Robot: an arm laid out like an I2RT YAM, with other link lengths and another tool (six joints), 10 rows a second.
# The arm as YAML. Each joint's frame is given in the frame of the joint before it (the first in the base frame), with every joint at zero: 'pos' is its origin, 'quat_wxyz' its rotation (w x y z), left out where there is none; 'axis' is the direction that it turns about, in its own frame. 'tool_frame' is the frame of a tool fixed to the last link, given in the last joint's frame.
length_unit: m
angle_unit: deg
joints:
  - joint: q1
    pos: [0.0, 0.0, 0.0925]
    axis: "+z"
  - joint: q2
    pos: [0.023, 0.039, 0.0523]
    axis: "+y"
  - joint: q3
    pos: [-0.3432, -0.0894, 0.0]
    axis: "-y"
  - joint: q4
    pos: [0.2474, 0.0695, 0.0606]
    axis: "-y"
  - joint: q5
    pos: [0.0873, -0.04, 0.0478]
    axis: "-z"
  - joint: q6
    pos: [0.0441, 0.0, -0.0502]
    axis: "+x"
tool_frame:
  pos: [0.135, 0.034, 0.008]
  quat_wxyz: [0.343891, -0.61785, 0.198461, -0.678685]
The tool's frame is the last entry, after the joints.
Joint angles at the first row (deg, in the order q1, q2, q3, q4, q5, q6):
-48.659, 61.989, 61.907, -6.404, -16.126, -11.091
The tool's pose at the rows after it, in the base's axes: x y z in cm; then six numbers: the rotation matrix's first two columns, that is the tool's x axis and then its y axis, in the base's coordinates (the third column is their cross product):
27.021, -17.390, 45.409, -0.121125, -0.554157, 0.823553, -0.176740, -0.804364, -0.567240
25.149, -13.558, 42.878, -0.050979, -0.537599, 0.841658, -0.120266, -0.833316, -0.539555
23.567, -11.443, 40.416, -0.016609, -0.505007, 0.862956, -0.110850, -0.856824, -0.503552
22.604, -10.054, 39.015, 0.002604, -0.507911, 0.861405, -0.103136, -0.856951, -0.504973
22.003, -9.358, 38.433, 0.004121, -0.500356, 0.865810, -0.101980, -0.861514, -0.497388
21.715, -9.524, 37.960, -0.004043, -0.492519, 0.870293, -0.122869, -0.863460, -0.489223
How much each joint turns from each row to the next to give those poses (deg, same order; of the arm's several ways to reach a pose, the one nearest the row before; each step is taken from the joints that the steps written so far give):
0.129, -6.096, -5.865, -1.770, -9.214, -3.880
0.011, -6.297, -5.485, -2.161, -4.587, -3.367
-0.075, -5.216, -4.860, -1.220, -1.119, -3.209
0.016, -3.210, -2.306, -1.879, -0.832, -0.686
0.045, -2.110, -1.252, -0.738, 0.015, -0.431
-0.036, -0.953, -0.953, 0.116, 1.312, -0.280

